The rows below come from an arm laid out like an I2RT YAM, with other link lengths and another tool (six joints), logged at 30 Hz.
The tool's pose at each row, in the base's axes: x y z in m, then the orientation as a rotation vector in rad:
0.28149 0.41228 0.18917 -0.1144 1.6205 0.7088
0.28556 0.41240 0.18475 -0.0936 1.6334 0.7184
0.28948 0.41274 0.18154 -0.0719 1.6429 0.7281
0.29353 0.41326 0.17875 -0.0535 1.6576 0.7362
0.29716 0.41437 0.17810 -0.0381 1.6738 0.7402
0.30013 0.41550 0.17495 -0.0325 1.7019 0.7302
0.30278 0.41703 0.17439 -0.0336 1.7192 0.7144
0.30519 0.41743 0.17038 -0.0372 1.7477 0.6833
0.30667 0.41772 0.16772 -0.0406 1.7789 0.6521
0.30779 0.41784 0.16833 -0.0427 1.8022 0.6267
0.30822 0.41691 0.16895 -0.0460 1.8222 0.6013
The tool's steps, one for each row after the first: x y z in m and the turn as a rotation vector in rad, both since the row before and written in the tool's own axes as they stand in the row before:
0.00334 -0.00345 0.00362 0.0086 0.0070 0.0213
0.00223 -0.00276 0.00363 0.0081 0.0037 0.0212
0.00181 -0.00252 0.00385 0.0087 0.0094 0.0192
0.00011 -0.00095 0.00373 0.0100 0.0111 0.0151
0.00247 -0.00173 0.00330 0.0168 0.0228 0.0028
0.00031 -0.00008 0.00309 0.0140 0.0138 -0.0068
0.00303 -0.00237 0.00269 0.0254 0.0226 -0.0151
0.00204 -0.00143 0.00178 0.0260 0.0254 -0.0143
-0.00087 -0.00005 0.00094 0.0209 0.0188 -0.0114
-0.00096 -0.00070 -0.00014 0.0195 0.0162 -0.0126

